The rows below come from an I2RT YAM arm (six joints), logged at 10 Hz.
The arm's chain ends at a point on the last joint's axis. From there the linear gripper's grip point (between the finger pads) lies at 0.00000 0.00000 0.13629 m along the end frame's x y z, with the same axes.
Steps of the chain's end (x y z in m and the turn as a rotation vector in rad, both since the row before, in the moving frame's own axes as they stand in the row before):
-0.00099 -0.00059 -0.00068 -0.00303 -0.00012 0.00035
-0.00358 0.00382 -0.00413 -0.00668 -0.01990 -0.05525
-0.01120 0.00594 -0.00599 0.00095 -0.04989 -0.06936
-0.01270 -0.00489 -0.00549 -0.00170 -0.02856 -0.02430
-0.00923 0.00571 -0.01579 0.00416 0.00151 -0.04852
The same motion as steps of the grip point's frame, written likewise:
-0.00101 -0.00018 -0.00068 -0.00303 -0.00012 0.00035
-0.00627 0.00480 -0.00416 -0.00668 -0.01990 -0.05525
-0.01800 0.00605 -0.00616 0.00095 -0.04989 -0.06936
-0.01659 -0.00461 -0.00555 -0.00170 -0.02856 -0.02430
-0.00904 0.00514 -0.01579 0.00416 0.00151 -0.04852

